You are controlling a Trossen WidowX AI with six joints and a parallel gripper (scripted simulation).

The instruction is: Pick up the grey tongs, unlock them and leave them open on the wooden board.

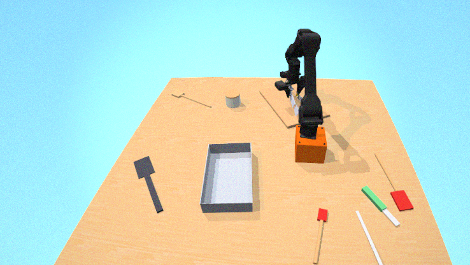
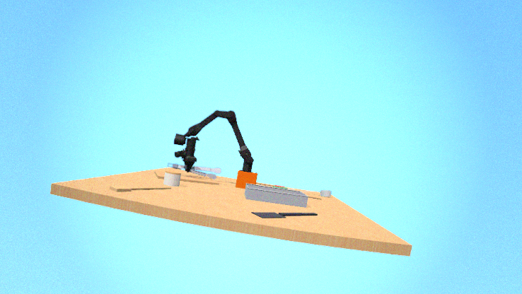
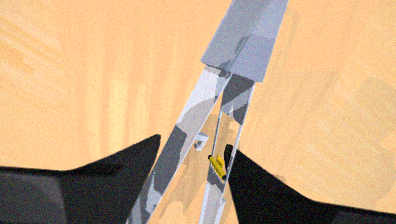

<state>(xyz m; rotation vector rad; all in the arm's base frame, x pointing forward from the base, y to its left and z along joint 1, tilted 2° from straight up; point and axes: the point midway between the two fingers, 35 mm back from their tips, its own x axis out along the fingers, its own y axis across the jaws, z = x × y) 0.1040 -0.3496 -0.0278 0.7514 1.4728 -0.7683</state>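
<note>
Right now the thin wooden board is 40 mm below my gripper tip. The rest, counted from my gripper tip: red paddle: 460 mm behind, 480 mm to the left, 40 mm below; white cup: 310 mm ahead, 60 mm to the left, 10 mm below; grey roasting tin: 170 mm ahead, 570 mm to the left, 20 mm below.
</note>
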